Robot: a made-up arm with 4 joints.
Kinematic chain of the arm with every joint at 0, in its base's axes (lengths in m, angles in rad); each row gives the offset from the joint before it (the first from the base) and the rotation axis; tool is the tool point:
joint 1: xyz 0 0 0.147 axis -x
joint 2: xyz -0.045 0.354 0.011 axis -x
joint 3: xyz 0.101 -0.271 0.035 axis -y
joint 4: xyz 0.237 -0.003 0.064 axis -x
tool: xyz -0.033 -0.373 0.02
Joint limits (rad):
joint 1: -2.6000..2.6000
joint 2: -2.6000..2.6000
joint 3: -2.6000..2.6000
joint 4: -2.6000..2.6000
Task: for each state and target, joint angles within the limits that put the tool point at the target. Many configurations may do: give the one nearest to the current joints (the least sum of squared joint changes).
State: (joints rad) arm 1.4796 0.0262 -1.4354 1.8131
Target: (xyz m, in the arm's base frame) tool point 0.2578 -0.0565 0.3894
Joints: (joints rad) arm 1.7853 0.4117 -2.1474 0.9224
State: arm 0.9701 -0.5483 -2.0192 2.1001
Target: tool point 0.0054 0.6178 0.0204
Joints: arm 0.1152 -1.1393 -2.6000 2.5945
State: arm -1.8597 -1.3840 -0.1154 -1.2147
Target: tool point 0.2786 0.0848 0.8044
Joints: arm -2.0768 -1.3896 0.0638 -1.3789
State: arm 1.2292 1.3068 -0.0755 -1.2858
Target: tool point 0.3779 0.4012 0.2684
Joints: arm 0.8790 1.3441 0.5453 -1.2550
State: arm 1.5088 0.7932 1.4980 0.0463
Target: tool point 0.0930 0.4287 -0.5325
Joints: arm 2.0504 1.2940 1.3607 -0.2104
